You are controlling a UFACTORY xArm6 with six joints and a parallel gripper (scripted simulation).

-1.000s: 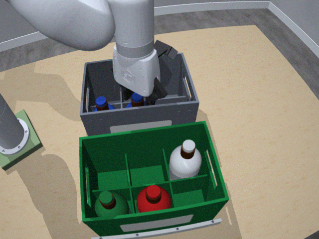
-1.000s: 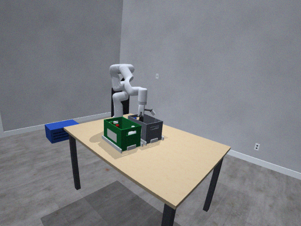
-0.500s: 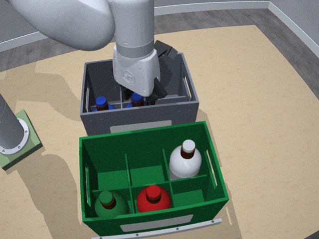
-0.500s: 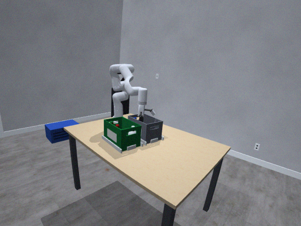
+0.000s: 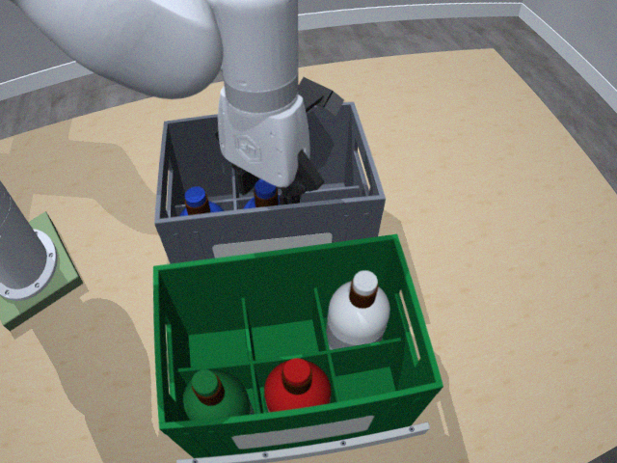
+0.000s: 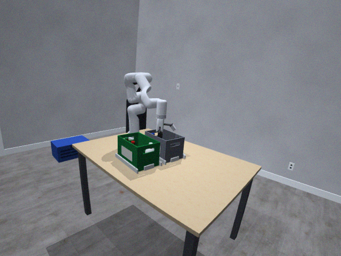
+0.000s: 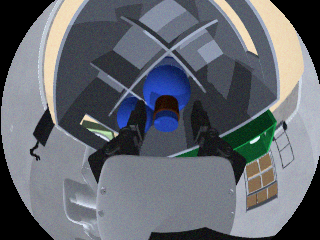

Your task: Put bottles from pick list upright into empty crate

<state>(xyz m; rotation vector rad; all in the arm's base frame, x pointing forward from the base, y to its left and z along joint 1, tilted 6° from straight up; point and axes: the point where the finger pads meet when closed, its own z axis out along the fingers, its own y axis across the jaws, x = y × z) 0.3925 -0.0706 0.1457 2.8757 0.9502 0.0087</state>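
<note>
Right now my hand is 16 cm to the left of the white-label bottle, 7 cm above it and 6 cm short of it. From my hand the other things lie so: pick list 18 cm to the left, 15 cm below, 5 cm ahead; green crate 19 cm to the right, 7 cm below, 3 cm behind; grey crate 7 cm below, 4 cm to the left, 1 cm ahead.
</note>
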